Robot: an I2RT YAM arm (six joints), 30 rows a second.
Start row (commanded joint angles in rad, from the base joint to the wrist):
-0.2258 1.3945 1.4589 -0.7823 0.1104 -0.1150
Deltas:
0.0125 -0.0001 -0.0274 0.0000 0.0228 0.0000
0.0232 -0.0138 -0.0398 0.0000 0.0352 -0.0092
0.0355 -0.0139 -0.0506 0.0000 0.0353 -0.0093
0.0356 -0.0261 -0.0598 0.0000 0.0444 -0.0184
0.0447 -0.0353 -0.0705 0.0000 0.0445 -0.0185
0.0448 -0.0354 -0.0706 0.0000 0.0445 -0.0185
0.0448 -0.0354 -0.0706 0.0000 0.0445 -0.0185
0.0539 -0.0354 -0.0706 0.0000 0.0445 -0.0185
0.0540 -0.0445 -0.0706 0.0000 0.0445 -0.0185
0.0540 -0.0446 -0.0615 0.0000 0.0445 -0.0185
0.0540 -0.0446 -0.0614 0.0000 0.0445 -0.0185
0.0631 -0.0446 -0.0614 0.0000 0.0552 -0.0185
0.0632 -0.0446 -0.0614 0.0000 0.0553 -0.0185
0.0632 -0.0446 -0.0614 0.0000 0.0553 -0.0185
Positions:
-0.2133 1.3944 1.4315 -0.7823 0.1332 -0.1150
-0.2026 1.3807 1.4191 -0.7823 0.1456 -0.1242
-0.1903 1.3806 1.4083 -0.7823 0.1457 -0.1243
-0.1902 1.3684 1.3991 -0.7823 0.1548 -0.1334
-0.1811 1.3592 1.3884 -0.7823 0.1549 -0.1335
-0.1810 1.3591 1.3883 -0.7823 0.1549 -0.1335
-0.1810 1.3591 1.3883 -0.7823 0.1549 -0.1335
-0.1719 1.3591 1.3883 -0.7823 0.1549 -0.1335
-0.1718 1.3500 1.3883 -0.7823 0.1549 -0.1335
-0.1718 1.3499 1.3974 -0.7823 0.1549 -0.1335
-0.1718 1.3499 1.3975 -0.7823 0.1549 -0.1335
-0.1627 1.3499 1.3975 -0.7823 0.1656 -0.1335
-0.1626 1.3499 1.3975 -0.7823 0.1657 -0.1335
-0.1626 1.3499 1.3975 -0.7823 0.1657 -0.1335

